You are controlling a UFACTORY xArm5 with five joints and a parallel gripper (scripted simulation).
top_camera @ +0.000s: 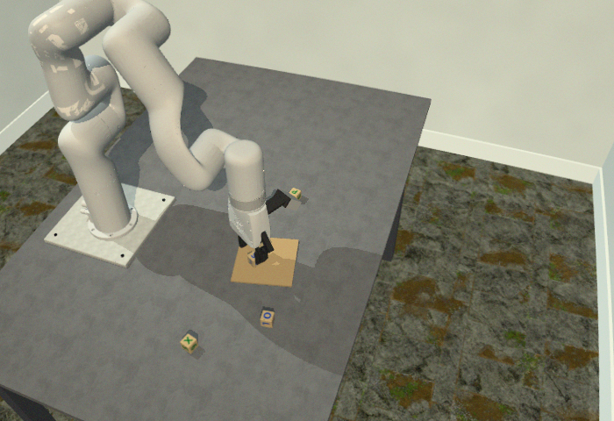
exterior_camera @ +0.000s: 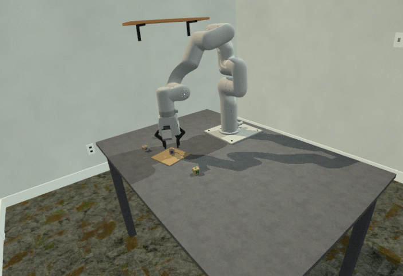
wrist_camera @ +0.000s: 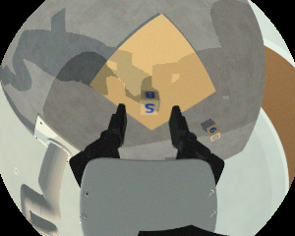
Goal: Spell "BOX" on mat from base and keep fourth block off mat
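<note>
Right now my hand is 40 mm above the B block. From my hand the other things lie so: X block 250 mm to the right, 40 mm below, 40 mm behind; then tan mat 50 mm below, 20 mm to the left, 20 mm ahead; then O block 140 mm to the right, 90 mm ahead, 40 mm below.
</note>
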